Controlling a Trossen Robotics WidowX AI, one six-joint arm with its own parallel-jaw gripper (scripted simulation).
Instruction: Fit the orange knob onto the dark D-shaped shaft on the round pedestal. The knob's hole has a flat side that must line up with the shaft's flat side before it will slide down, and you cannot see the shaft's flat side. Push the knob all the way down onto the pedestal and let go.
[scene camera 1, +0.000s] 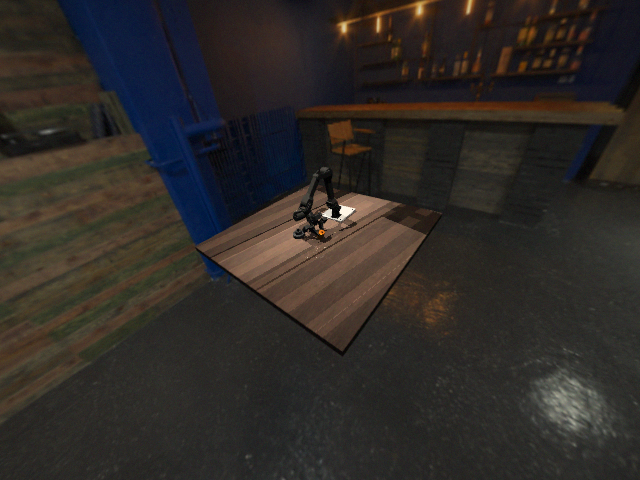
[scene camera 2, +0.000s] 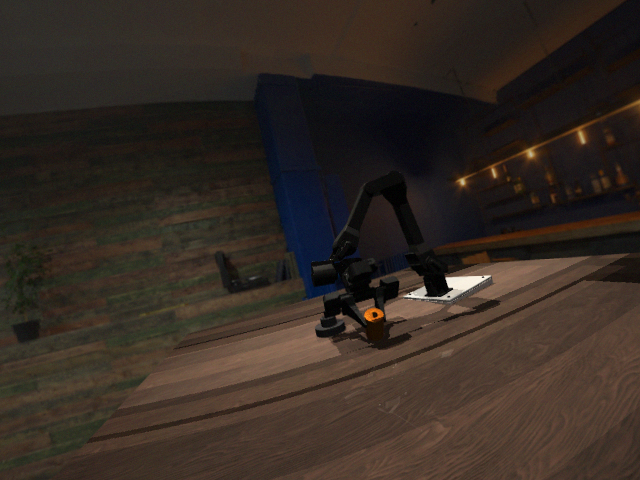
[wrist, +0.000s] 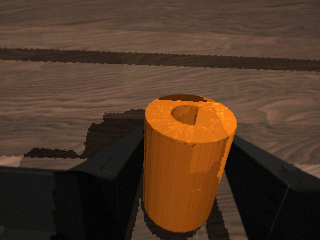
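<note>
Wrist view: the gripper is visible. An orange knob is held by the gripper.
</note>
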